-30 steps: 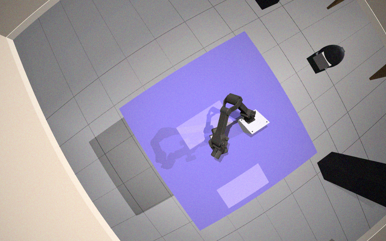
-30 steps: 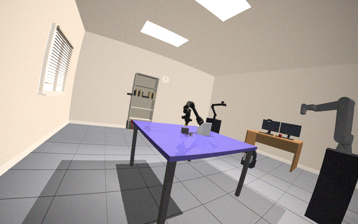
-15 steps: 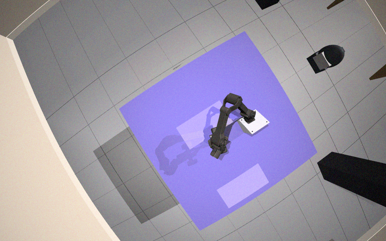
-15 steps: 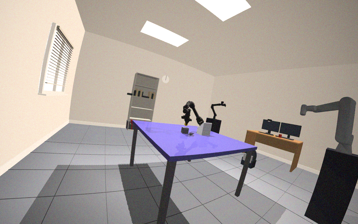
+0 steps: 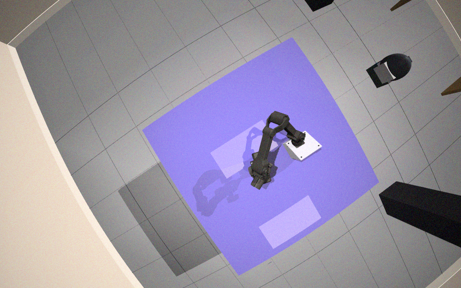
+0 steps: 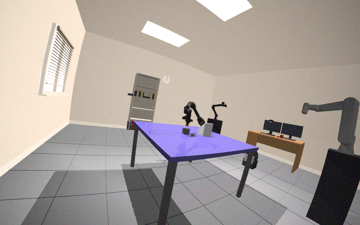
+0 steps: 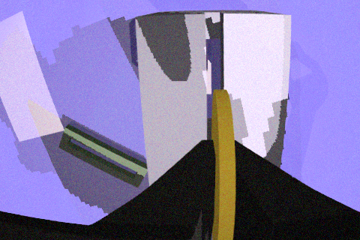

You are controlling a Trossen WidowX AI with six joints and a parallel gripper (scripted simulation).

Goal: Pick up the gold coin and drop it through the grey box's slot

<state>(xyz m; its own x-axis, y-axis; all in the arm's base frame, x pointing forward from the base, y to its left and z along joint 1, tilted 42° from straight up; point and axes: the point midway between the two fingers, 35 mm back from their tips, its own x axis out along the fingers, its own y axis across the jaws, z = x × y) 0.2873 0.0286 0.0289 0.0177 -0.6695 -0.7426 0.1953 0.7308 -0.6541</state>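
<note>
My gripper tip is now 10 mm below the gold coin.
</note>
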